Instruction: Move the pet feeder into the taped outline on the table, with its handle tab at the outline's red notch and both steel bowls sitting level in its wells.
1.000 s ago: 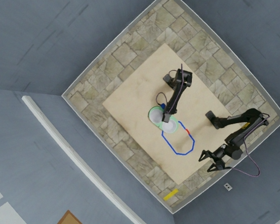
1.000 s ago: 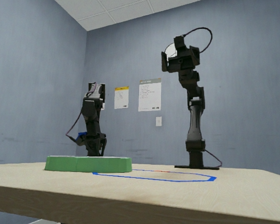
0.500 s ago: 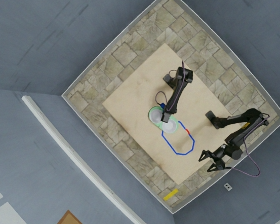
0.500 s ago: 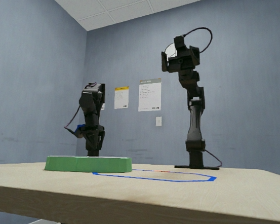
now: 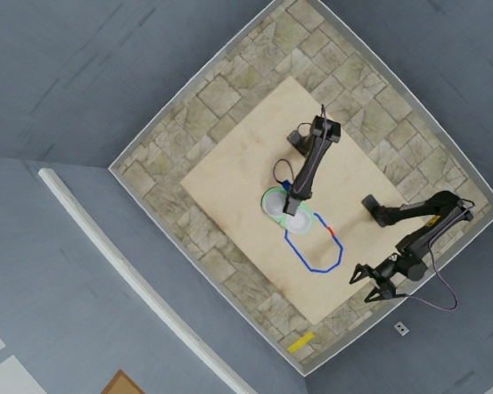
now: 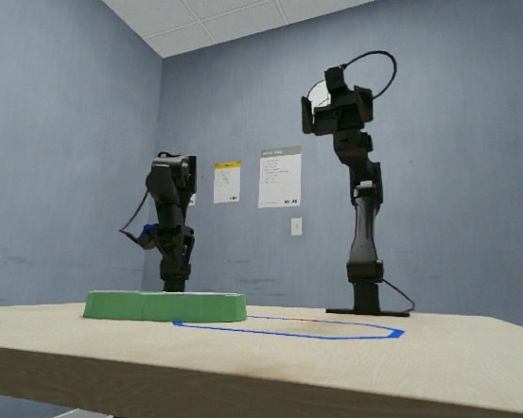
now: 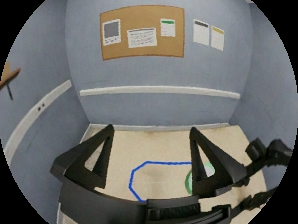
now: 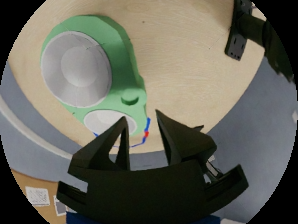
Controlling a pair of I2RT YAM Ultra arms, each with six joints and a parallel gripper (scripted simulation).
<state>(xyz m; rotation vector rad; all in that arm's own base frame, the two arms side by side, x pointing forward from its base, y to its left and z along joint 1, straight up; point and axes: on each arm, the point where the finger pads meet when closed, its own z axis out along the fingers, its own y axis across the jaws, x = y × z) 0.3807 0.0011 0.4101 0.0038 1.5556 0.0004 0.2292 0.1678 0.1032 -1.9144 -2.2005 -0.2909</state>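
My right gripper is now 80 mm short of the feeder, 80 mm above it and 20 mm to the right of it.
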